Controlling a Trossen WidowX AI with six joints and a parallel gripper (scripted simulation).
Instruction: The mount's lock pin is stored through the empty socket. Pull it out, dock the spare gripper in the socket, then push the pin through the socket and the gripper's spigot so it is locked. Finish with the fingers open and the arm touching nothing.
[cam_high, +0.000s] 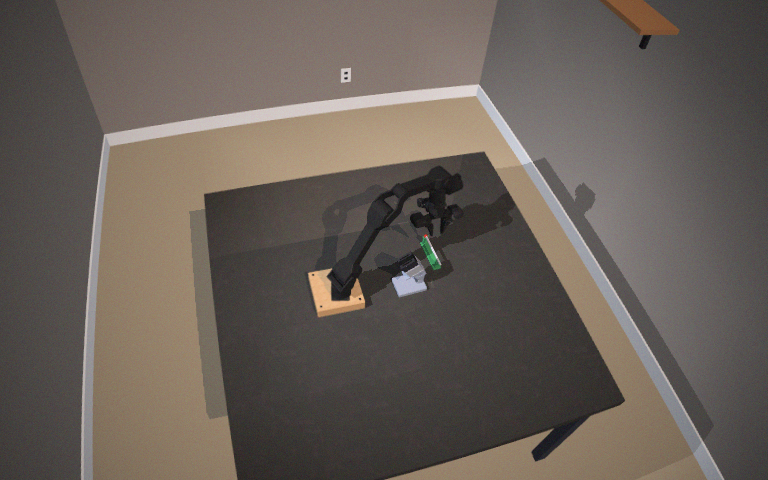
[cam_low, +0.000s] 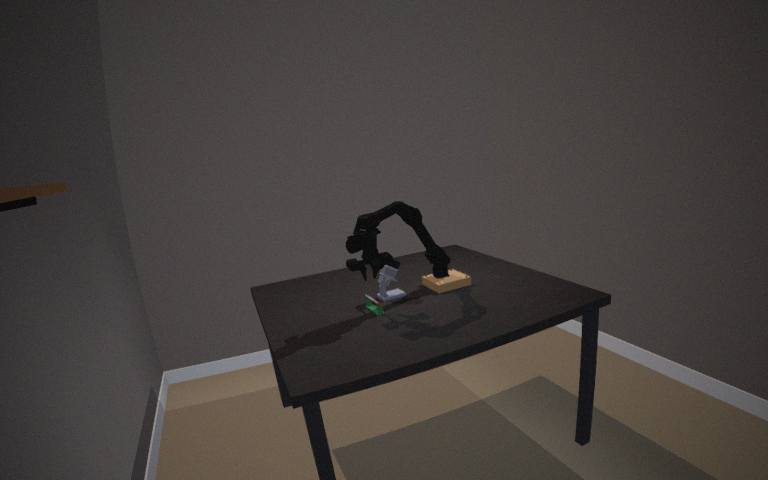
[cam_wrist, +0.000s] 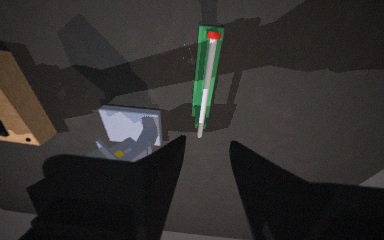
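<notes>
The green strip is 10 mm to the left of my gripper tip and 110 mm below it. The rest, counted from my gripper tip: grey mount (90 mm behind, 120 mm to the right, 80 mm below); then spare gripper (100 mm behind, 130 mm to the right, 10 mm below).
</notes>
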